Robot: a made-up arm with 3 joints.
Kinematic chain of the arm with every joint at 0, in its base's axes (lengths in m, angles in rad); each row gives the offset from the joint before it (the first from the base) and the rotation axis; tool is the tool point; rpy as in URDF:
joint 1: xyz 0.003 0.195 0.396 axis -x
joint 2: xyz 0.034 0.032 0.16 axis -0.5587 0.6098 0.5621
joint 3: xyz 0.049 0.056 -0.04 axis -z
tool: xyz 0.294 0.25 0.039 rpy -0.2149 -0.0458 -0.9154
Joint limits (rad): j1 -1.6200..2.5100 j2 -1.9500..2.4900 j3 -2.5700..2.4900
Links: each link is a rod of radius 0.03 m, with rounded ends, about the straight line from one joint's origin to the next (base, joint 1, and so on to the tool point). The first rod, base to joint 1, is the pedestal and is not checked.
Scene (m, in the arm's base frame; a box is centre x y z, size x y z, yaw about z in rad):
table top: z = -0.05
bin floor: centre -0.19 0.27 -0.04 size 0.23 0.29 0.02 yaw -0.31
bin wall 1: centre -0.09 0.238 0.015 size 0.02 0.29 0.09 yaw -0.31
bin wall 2: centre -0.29 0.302 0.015 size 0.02 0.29 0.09 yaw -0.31
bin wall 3: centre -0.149 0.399 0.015 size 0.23 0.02 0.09 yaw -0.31
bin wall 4: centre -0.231 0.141 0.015 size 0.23 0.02 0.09 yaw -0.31
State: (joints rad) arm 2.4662 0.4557 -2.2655
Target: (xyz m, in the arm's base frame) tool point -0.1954 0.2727 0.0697
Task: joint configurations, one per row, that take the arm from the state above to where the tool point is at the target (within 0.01 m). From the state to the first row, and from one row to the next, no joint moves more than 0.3 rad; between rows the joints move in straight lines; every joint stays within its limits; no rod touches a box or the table.
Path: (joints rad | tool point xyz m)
1: 2.2845 0.1863 -2.2323 | -0.3029 0.2480 0.1748
2: 2.1029 -0.0831 -2.1990 | -0.2815 0.2256 0.1526
3: 1.9212 -0.3525 -2.1658 | -0.2444 0.2310 0.1116
4: 1.7395 -0.6219 -2.1325 | -0.1954 0.2727 0.0697

